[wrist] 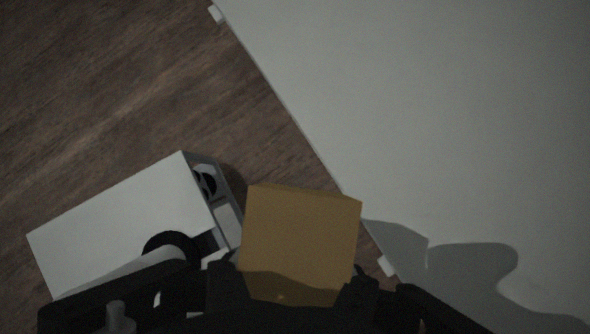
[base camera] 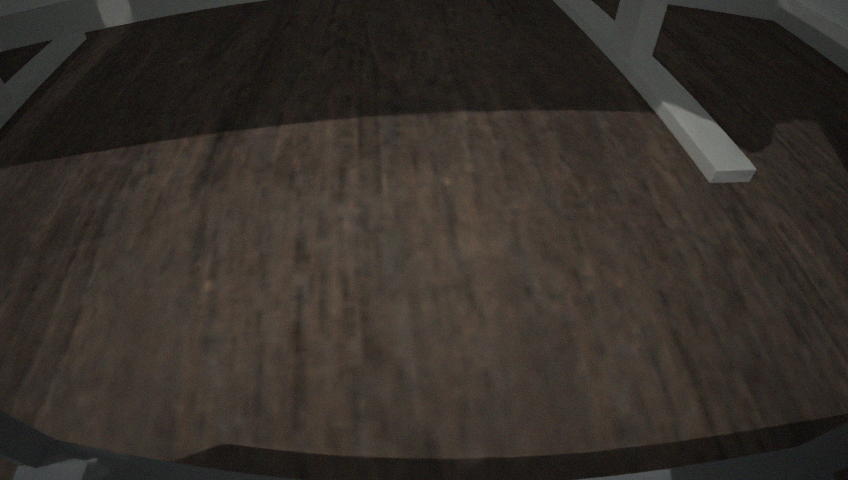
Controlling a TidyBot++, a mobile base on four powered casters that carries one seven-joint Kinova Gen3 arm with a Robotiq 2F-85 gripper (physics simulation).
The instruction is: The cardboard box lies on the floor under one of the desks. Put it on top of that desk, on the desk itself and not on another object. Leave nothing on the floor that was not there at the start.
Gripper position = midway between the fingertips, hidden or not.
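My gripper [wrist: 292,265] is in view, and with it I see a cardboard box [wrist: 297,248]. The box is out of frame in the base camera view.
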